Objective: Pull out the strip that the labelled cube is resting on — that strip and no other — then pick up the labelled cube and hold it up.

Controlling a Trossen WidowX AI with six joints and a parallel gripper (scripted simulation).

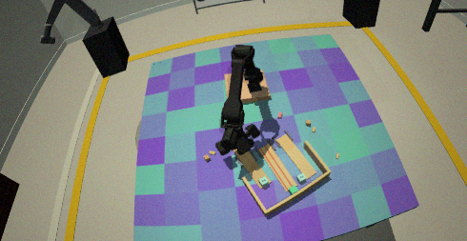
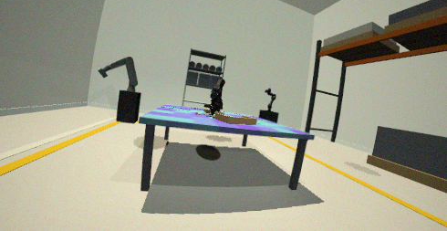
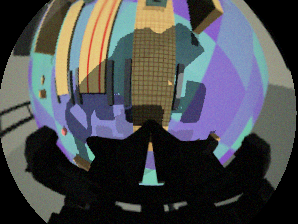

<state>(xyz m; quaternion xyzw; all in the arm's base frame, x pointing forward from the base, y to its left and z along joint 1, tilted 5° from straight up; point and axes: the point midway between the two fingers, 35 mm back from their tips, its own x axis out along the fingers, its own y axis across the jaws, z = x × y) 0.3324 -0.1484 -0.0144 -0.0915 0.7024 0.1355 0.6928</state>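
My gripper tip is now 90 mm short of the gridded strip and 30 mm to the right of it.
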